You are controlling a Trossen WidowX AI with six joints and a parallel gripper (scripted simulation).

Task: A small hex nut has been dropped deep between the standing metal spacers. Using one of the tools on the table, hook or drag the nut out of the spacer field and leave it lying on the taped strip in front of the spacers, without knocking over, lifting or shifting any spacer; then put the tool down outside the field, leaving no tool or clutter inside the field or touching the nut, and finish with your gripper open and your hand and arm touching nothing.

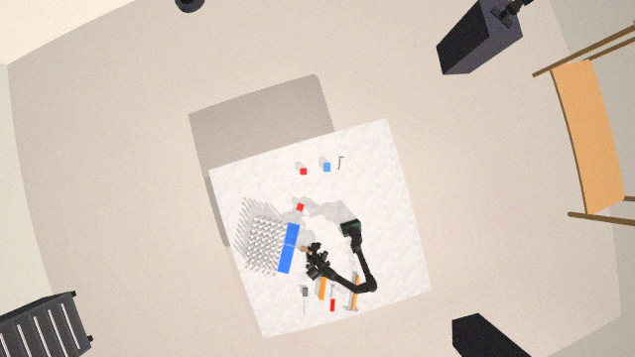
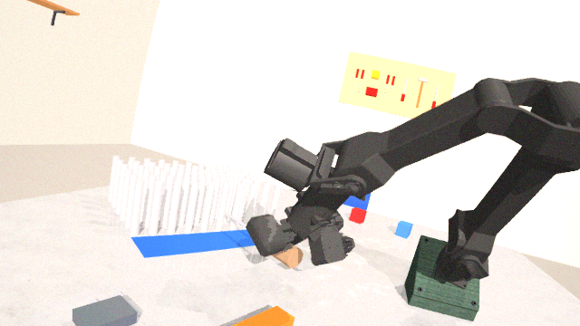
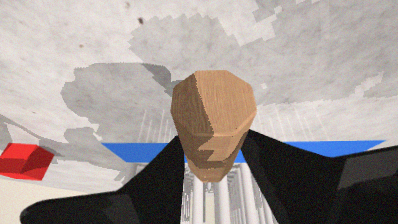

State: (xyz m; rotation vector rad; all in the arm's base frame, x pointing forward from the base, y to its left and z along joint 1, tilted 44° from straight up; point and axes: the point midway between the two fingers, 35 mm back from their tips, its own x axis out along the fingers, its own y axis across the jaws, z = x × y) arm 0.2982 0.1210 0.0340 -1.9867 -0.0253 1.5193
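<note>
Now: gripper tip 130 mm short of the blue taped strip, 30 mm above it and 10 mm to the left of it. From my gripper tip the other things lie so: hex nut (280 mm ahead, 110 mm to the right, 30 mm below); wooden-handled tool (90 mm ahead, 40 mm to the right); red-handled tool (390 mm to the left, 120 mm behind, 30 mm below).
</note>
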